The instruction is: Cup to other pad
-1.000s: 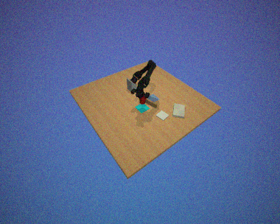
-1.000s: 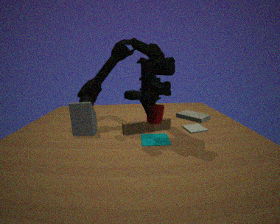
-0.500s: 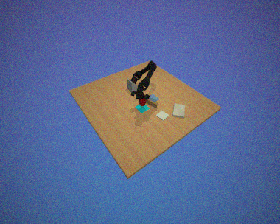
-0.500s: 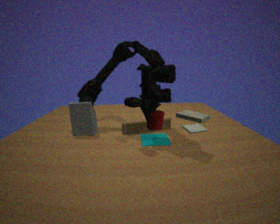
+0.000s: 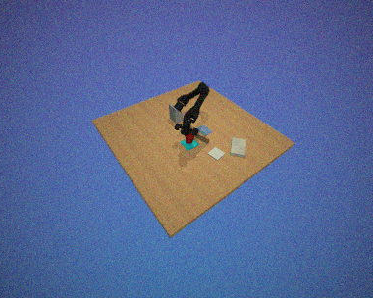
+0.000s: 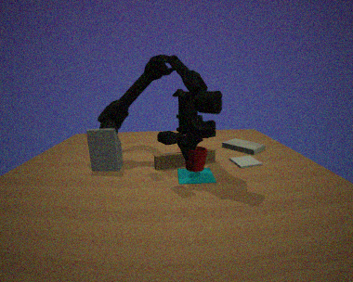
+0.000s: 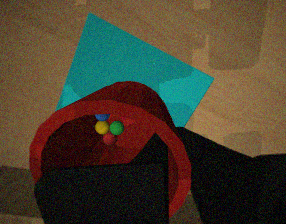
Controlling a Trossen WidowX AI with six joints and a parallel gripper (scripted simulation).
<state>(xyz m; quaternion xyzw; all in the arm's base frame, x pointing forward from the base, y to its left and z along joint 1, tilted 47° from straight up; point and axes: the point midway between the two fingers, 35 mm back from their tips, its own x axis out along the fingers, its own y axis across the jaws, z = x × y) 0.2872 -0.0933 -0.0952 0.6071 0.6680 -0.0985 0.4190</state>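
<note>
My gripper tip is 7 cm above the teal pad, 3 cm short of it and 1 cm to the right of it. Also, from my gripper tip: red cup: 3 cm ahead, 1 cm to the left; then grey-blue pad: 21 cm to the left, 7 cm below, 1 cm behind; then low wooden block: 11 cm to the left, 5 cm below, 1 cm ahead.
</note>
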